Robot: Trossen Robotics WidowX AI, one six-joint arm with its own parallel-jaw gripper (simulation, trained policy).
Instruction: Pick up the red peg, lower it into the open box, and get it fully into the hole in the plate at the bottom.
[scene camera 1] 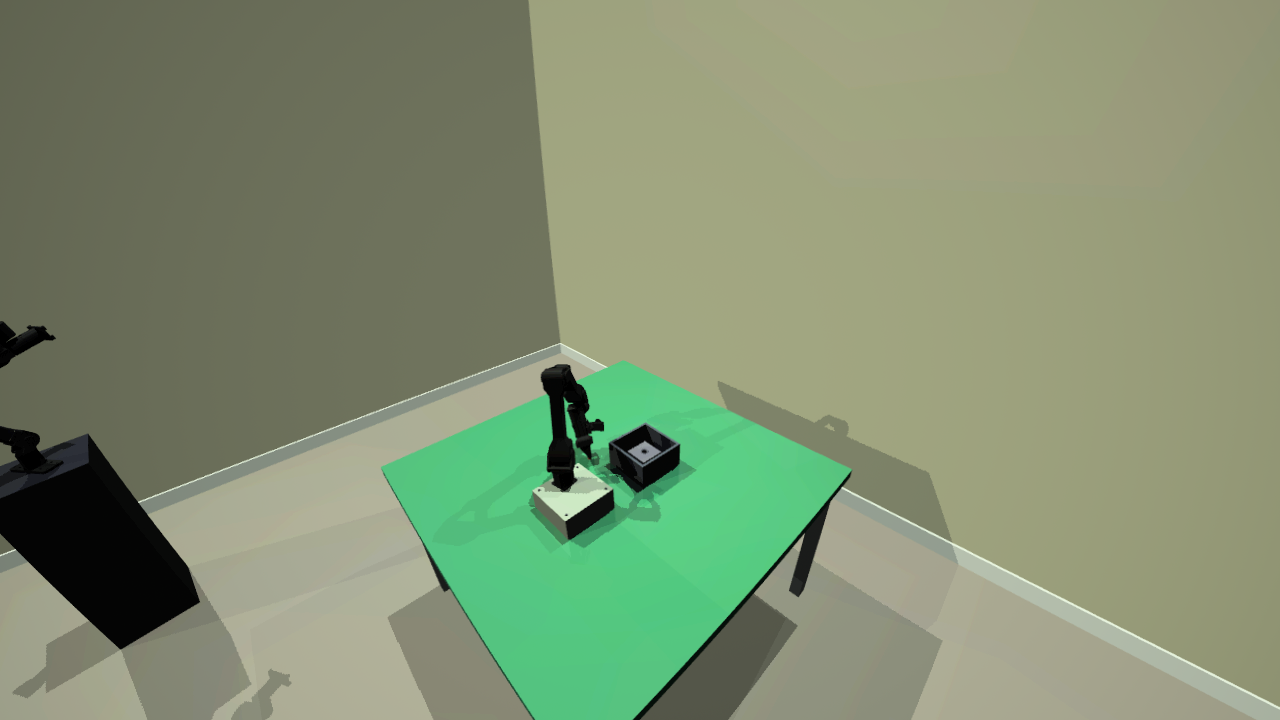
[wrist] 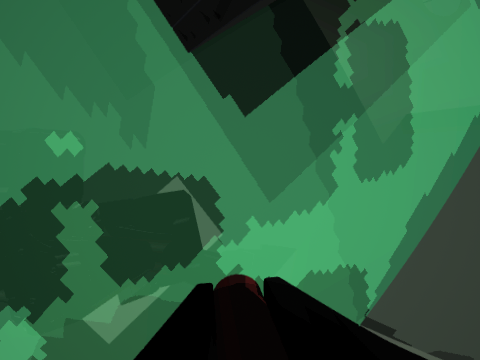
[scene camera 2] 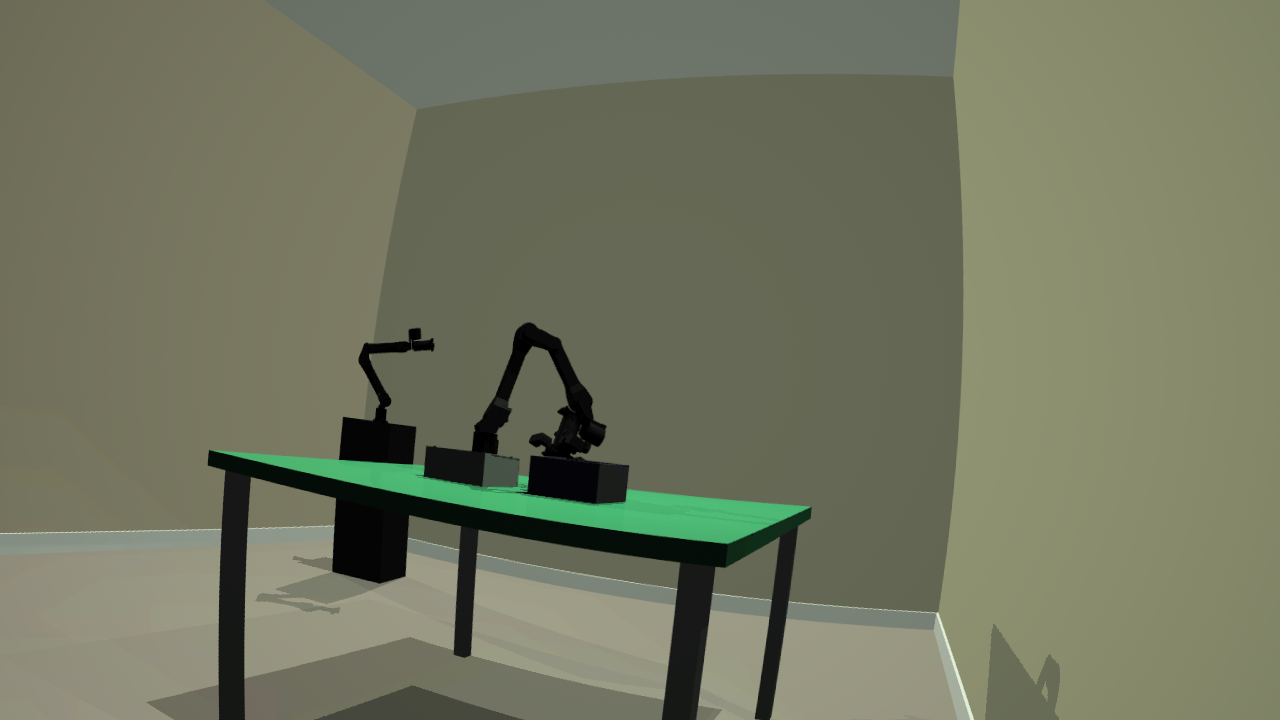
In view: my gripper (wrist: 238,295) and a dark box (scene camera 2: 593,482).
The dark box also shows in scene camera 1 (scene camera 1: 643,474).
